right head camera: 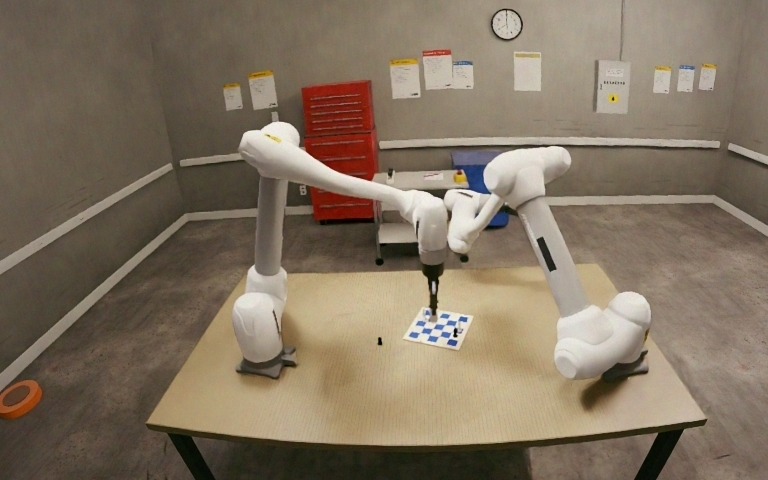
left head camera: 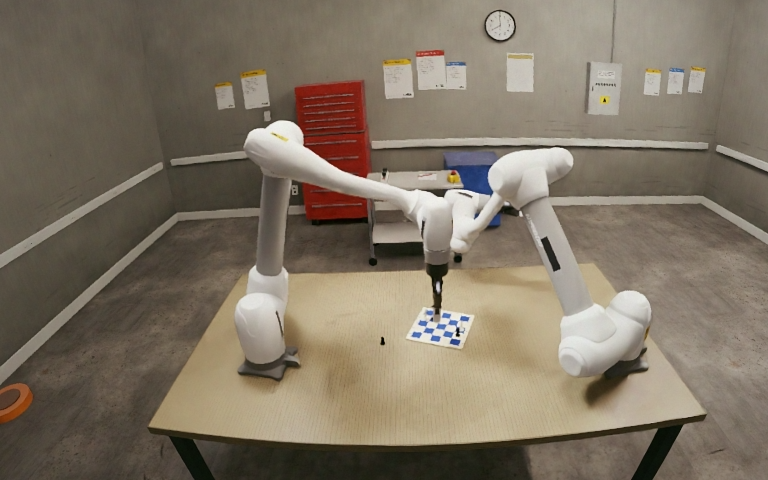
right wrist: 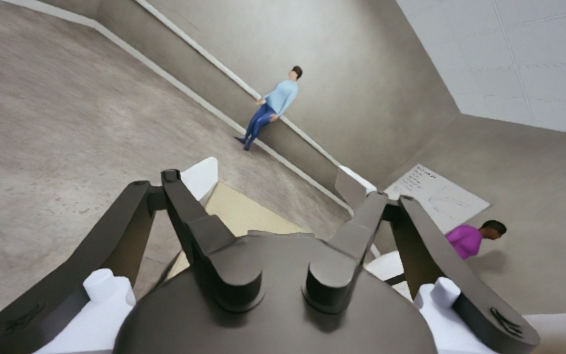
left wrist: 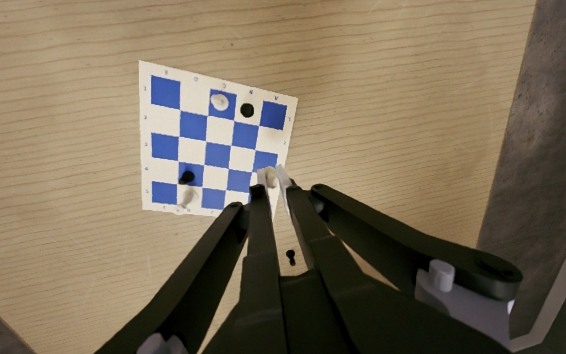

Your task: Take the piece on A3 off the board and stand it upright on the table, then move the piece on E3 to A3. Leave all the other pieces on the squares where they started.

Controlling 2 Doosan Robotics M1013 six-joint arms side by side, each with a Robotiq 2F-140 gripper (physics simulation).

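Pixels of known places: left gripper, fingertip midpoint: [right head camera: 433,320] [left head camera: 436,319] [left wrist: 271,178]; right gripper, fingertip midpoint: [right wrist: 278,173]; left arm's base at its link origin: [right head camera: 266,360] [left head camera: 268,361].
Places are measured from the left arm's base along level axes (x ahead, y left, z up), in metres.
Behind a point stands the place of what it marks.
Observation:
The checkered board [left head camera: 412,340] {x 0.199, y -0.509, z 0.003 m} [right head camera: 408,340] {x 0.200, y -0.504, z 0.003 m} [left wrist: 145,202] {x 0.413, y -0.537, z 0.006 m} lies on the table. My left gripper [left head camera: 436,317] {x 0.213, y -0.598, z 0.097 m} [right head camera: 433,317] {x 0.213, y -0.598, z 0.097 m} [left wrist: 271,178] {x 0.213, y -0.598, z 0.097 m} is shut on a white piece [left wrist: 271,179] {x 0.214, y -0.602, z 0.115 m} and holds it over the board's A side; in the left wrist view it overlaps the area by A3 and A4. A black piece [left head camera: 382,341] {x 0.168, y -0.400, z 0.013 m} [right head camera: 380,341] {x 0.169, y -0.404, z 0.013 m} [left wrist: 291,257] {x 0.171, y -0.403, z 0.015 m} stands upright on the table, off the board. On the board are a white piece [left wrist: 219,102] {x 0.273, y -0.685, z 0.042 m} on C1, a black piece [left wrist: 247,110] {x 0.239, y -0.676, z 0.035 m} on B1, a black piece [left wrist: 187,177] {x 0.336, y -0.580, z 0.019 m} on D4 and a white piece [left wrist: 188,197] {x 0.339, y -0.548, z 0.021 m} on D5. My right gripper [right wrist: 278,173] {x 0.798, y -1.019, z 0.297 m} is open and empty, away from the board.
The wooden table [left head camera: 339,407] {x -0.168, y -0.326, z 0.000 m} [right head camera: 339,407] {x -0.167, y -0.346, z 0.000 m} carries both arm bases. Behind it stand a grey cart [left head camera: 416,181], a red tool cabinet [left head camera: 334,169] and a blue box [left head camera: 475,166]. In the right wrist view are a person in light blue [right wrist: 282,95] and one in magenta [right wrist: 466,240].

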